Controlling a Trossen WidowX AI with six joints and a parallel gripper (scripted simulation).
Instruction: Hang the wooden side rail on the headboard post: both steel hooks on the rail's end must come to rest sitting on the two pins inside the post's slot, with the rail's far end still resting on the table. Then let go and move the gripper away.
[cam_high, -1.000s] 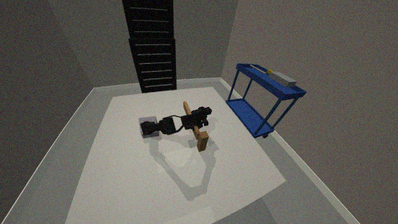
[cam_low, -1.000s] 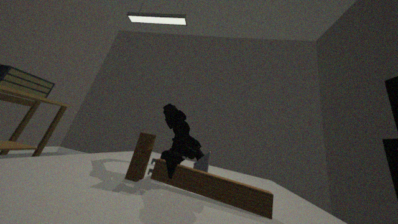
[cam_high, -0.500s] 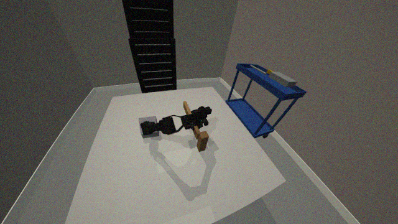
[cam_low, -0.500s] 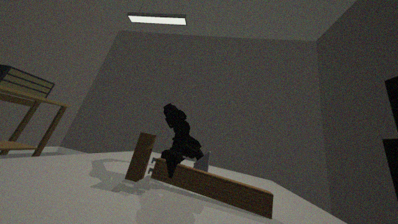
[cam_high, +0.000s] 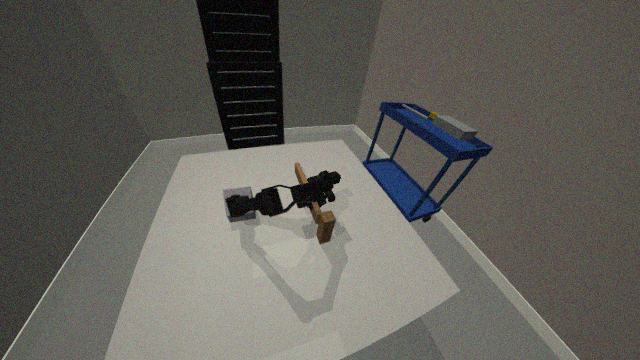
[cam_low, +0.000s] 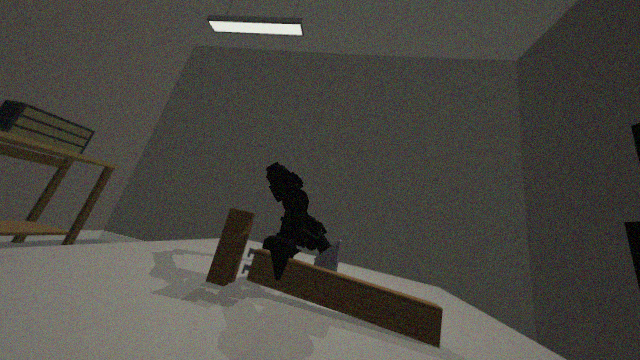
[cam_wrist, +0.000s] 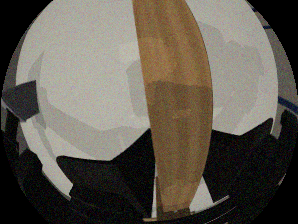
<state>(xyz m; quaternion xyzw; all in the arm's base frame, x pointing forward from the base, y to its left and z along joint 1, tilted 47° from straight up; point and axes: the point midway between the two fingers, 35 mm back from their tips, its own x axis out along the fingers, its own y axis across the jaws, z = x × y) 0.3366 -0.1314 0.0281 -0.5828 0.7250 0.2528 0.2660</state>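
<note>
My gripper tip is 140 mm to the left of the headboard post, 40 mm below it and 10 mm past it.
</note>
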